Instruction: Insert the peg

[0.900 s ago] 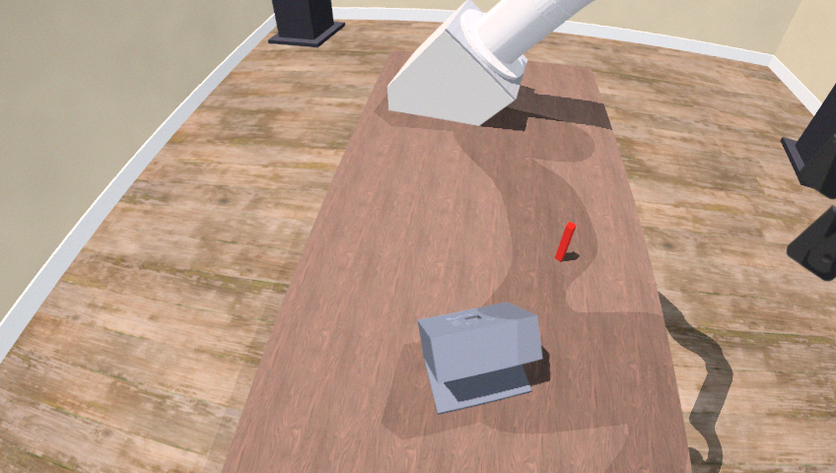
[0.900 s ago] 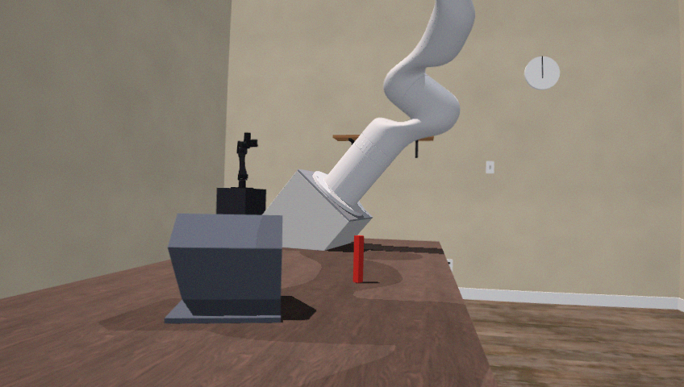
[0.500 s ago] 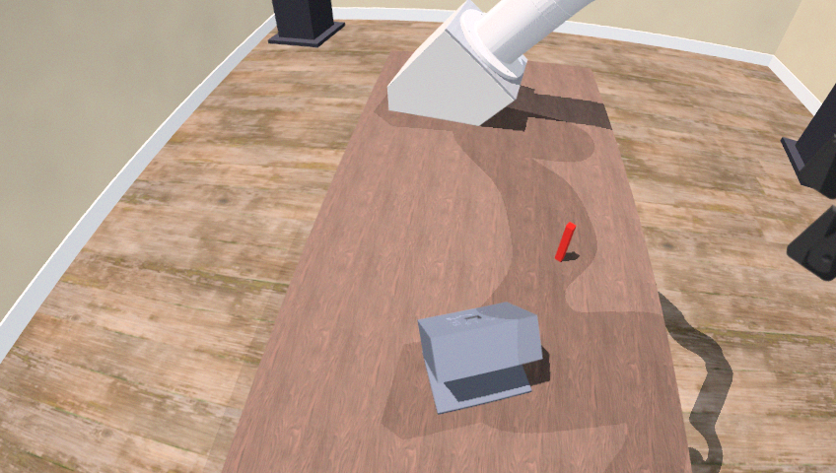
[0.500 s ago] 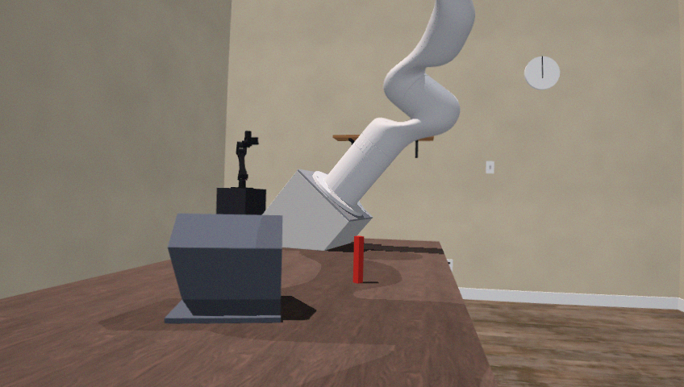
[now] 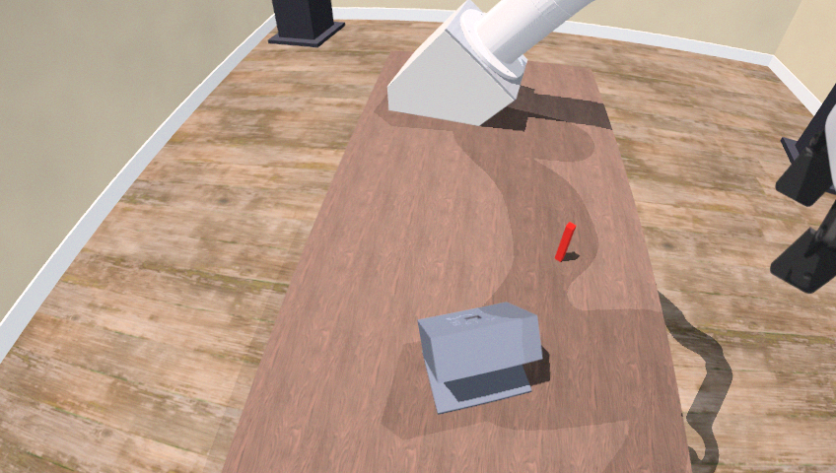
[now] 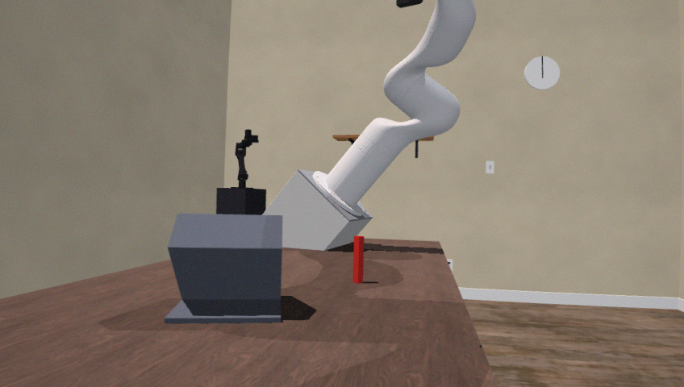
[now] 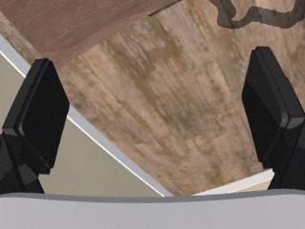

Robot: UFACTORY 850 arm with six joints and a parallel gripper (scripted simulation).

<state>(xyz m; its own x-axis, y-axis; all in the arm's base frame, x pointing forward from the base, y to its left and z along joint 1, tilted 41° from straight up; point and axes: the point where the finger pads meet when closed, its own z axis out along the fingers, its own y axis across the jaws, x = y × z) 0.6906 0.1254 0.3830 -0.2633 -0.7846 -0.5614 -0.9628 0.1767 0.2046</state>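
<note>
Now: hand 25 cm past the red peg, 12 cm to the left of it and 34 cm above it. From my hand the other things lie so: grey base plate: 1 cm behind, 20 cm to the right, 37 cm below.
</note>
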